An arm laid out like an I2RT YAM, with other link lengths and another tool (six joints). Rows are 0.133 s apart.
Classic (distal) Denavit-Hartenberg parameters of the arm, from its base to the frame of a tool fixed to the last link. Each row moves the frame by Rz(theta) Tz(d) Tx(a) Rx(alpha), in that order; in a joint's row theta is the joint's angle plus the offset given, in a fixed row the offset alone. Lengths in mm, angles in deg.
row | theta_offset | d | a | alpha
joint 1 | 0 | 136.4 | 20.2 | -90
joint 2 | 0 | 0 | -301 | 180
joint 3 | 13.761 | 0 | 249.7 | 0
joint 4 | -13.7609 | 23.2 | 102.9 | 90
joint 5 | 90 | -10.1 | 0 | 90
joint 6 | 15.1 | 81.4 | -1.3 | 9.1
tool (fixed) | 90 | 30.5 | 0 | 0
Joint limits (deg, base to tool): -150..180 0..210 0..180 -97..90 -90..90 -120..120
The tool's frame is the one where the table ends.
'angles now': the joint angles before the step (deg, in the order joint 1, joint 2, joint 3, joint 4, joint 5, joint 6). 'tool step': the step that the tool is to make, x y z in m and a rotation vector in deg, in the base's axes. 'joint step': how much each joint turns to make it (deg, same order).
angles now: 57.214 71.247 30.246 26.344 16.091 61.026
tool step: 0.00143 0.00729 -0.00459 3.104 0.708 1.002
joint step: 0.002 2.593 -1.186 5.465 -1.514 2.044
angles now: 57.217 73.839 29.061 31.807 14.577 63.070
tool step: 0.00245 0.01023 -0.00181 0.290 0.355 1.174
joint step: 0.253 2.403 1.081 1.315 -1.000 0.244
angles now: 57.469 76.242 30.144 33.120 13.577 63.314
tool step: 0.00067 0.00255 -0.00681 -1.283 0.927 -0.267
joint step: 0.271 0.973 0.393 -1.055 0.500 0.228
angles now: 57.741 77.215 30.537 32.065 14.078 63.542
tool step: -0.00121 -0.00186 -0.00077 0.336 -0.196 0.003
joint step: 0.004 -0.249 -0.760 0.897 -0.002 0.014
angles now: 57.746 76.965 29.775 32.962 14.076 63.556
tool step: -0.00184 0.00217 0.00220 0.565 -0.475 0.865
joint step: 0.256 0.043 -0.137 0.971 -0.567 -0.252
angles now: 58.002 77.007 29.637 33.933 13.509 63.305
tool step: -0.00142 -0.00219 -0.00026 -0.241 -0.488 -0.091
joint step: 0.093 -0.470 -0.577 0.279 0.304 -0.499
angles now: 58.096 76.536 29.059 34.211 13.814 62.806
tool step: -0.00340 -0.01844 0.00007 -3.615 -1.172 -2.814
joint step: -0.132 -4.317 -1.020 -5.145 3.313 -2.243
